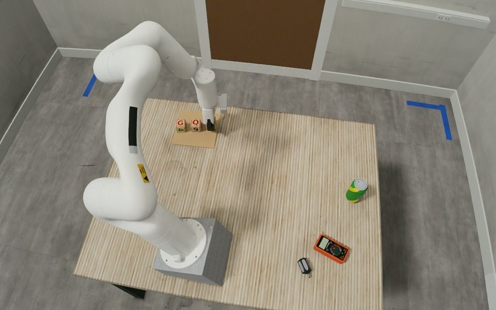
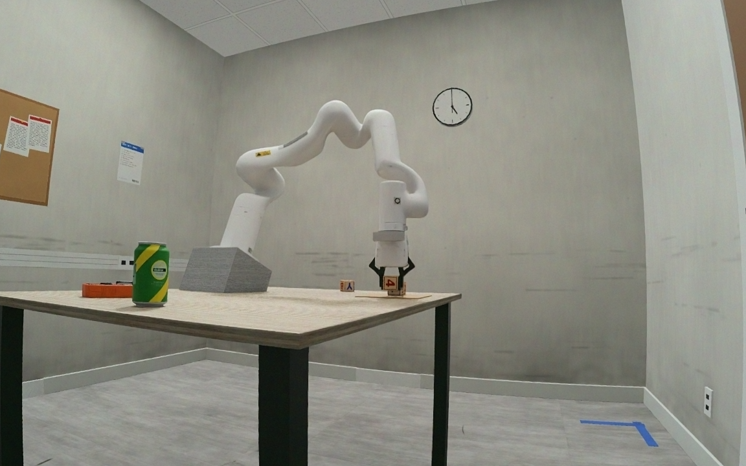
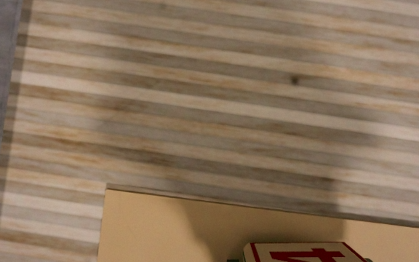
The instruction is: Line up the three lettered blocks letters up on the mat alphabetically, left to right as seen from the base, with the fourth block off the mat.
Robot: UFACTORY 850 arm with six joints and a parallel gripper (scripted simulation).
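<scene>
Now: the Q block 7 cm to the left of my hand and 2 cm below it. Round my hand: G block: 14 cm to the left, 2 cm below; tan mat: 7 cm to the left, 4 cm below; X block: right at my hand.
</scene>
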